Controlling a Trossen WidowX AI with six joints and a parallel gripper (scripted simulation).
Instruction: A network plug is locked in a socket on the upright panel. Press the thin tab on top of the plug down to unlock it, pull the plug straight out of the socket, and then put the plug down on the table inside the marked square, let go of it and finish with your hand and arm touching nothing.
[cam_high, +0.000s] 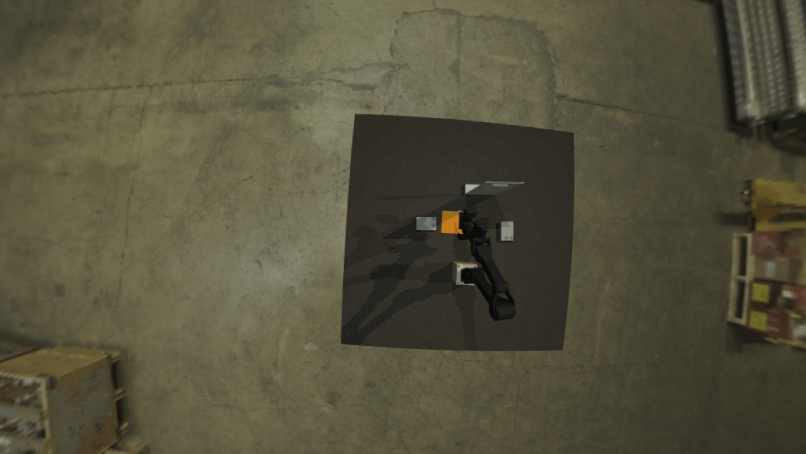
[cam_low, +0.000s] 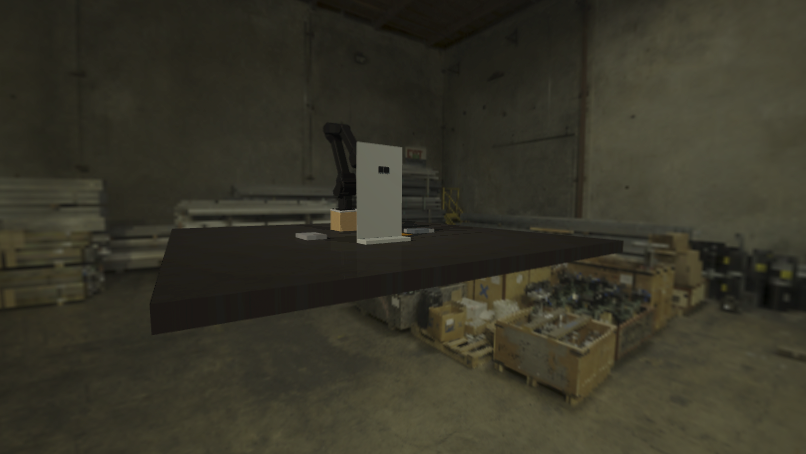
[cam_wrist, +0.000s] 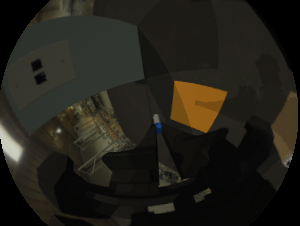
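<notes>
Right now my gripper tip is 110 mm above the orange marked square, 40 mm past it and 10 mm to the right of it. Round my gripper tip: upright grey panel 140 mm to the right, 120 mm ahead, 30 mm above.
</notes>
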